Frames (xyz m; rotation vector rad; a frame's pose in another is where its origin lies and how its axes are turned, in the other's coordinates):
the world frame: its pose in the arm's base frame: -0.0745 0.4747 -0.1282 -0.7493 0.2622 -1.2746
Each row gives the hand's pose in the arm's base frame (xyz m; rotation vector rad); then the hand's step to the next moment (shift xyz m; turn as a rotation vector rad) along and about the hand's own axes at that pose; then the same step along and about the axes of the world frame.
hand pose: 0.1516 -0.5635 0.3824 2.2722 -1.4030 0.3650
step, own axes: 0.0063 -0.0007 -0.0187 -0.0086 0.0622 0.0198
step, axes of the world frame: 0.0009 -0.0088 0.0177 0.0059 -0.0440 -0.0486
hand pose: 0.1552 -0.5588 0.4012 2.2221 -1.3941 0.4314
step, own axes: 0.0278 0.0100 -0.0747 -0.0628 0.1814 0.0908
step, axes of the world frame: 0.0027 -0.0468 0.0653 -0.0073 -0.1100 -0.1815
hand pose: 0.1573 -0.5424 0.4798 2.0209 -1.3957 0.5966
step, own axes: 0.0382 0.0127 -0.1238 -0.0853 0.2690 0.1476
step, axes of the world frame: -0.0283 -0.0700 0.1061 0.0023 -0.1596 -0.2756
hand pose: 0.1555 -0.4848 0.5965 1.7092 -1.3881 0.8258
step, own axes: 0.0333 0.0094 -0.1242 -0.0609 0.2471 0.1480
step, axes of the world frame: -0.0657 -0.0527 0.0976 0.0230 -0.1513 -0.2515
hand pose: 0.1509 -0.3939 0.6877 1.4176 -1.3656 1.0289
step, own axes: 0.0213 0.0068 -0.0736 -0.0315 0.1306 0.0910
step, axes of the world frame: -0.0534 -0.0227 0.0506 0.0231 -0.0796 -0.1395
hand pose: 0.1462 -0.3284 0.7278 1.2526 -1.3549 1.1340
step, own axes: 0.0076 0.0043 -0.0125 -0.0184 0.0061 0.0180
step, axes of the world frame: -0.0100 -0.0077 0.0086 0.0076 0.0070 -0.0244
